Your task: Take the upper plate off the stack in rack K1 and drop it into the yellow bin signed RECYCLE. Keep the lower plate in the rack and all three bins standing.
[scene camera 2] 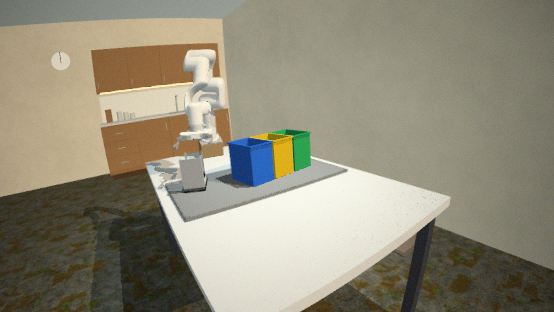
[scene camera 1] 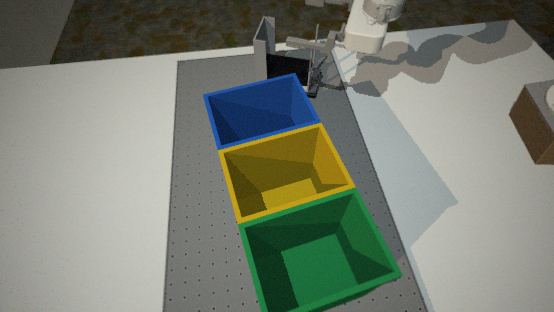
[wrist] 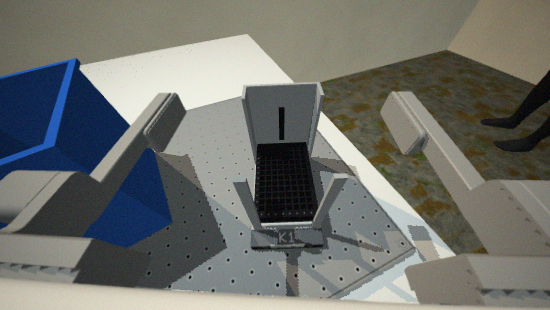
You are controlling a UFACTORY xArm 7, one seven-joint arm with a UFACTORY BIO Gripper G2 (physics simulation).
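Frame: origin at the arm's base, x right, y up, z back, level; centimetres.
Seen in the pictures: hand at its tool point: [scene camera 2: 192, 145] [scene camera 1: 306, 20] [wrist: 279, 121]; arm's base at its link origin: [scene camera 2: 209, 138].
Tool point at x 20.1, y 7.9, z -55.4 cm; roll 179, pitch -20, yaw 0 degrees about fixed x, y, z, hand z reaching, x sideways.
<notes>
Offsets run from my tool point to a thing's top centre. Level surfaces: height alone.
A black gridded plate {dx +1.9, dy -14.0, dz -4.1 cm} [scene camera 1: 288, 69] [wrist: 286, 182] lies flat on top of the stack in rack K1 {dx +1.6, dy -3.7, dz -3.2 cm} [scene camera 1: 260, 59] [scene camera 2: 192, 173] [wrist: 265, 97]. A thin white edge shows under its near end in the wrist view; the lower plate is otherwise hidden. My gripper [scene camera 1: 300, 21] [wrist: 285, 122] is open and empty above the rack. In the wrist view its fingers stand wide apart to the left and right of the rack. The yellow bin {dx -36.6, dy -0.8, dz -7.2 cm} [scene camera 1: 275, 155] [scene camera 2: 283, 157] stands upright between the blue and green bins; its sign does not show.
The blue bin {dx -24.0, dy -0.8, dz -10.7 cm} [scene camera 1: 250, 110] [scene camera 2: 251, 162] [wrist: 97, 115] stands nearest the rack, close to the left finger in the wrist view. The green bin {dx -49.1, dy -0.8, dz -3.7 cm} [scene camera 1: 295, 225] [scene camera 2: 302, 150] stands at the far end of the row. Rack and bins stand on a grey perforated board {dy -18.8 cm} [scene camera 1: 195, 200] [scene camera 2: 200, 207] [wrist: 205, 117].
</notes>
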